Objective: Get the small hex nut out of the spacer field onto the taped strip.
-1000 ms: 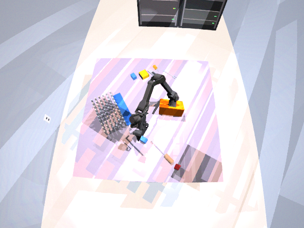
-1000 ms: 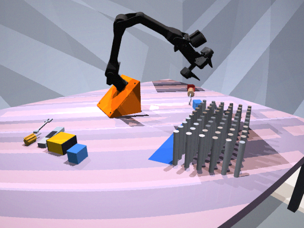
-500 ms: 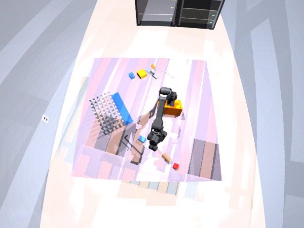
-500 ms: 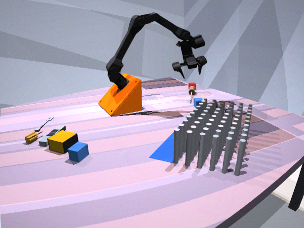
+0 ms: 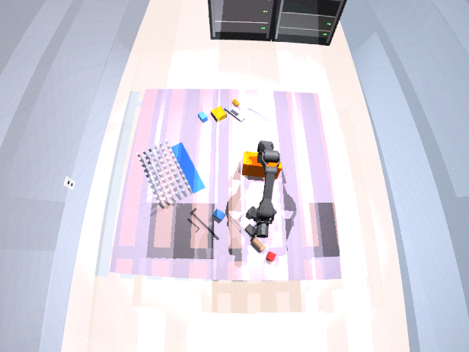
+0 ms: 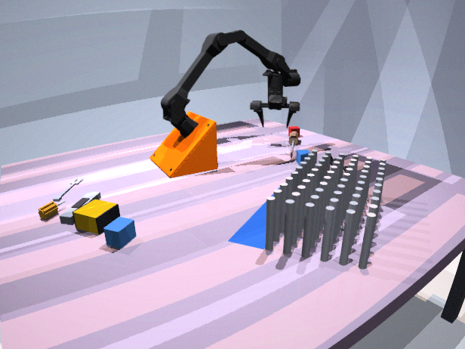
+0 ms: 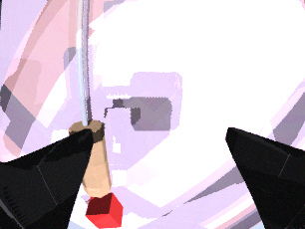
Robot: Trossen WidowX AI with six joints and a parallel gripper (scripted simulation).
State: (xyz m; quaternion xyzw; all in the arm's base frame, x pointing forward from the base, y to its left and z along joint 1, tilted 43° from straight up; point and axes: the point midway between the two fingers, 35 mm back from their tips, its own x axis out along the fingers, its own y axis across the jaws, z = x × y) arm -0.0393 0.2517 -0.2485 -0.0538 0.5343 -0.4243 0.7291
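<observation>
My gripper tip is 7 cm short of the hook tool, 6 cm above it and 4 cm to the right of it. The rest, counted from my gripper tip: red cube: 15 cm to the left, 10 cm behind, 5 cm below; then blue taped strip: 49 cm ahead, 28 cm to the right, 7 cm below; then yellow block: 70 cm to the right, 39 cm ahead, 5 cm below.
</observation>
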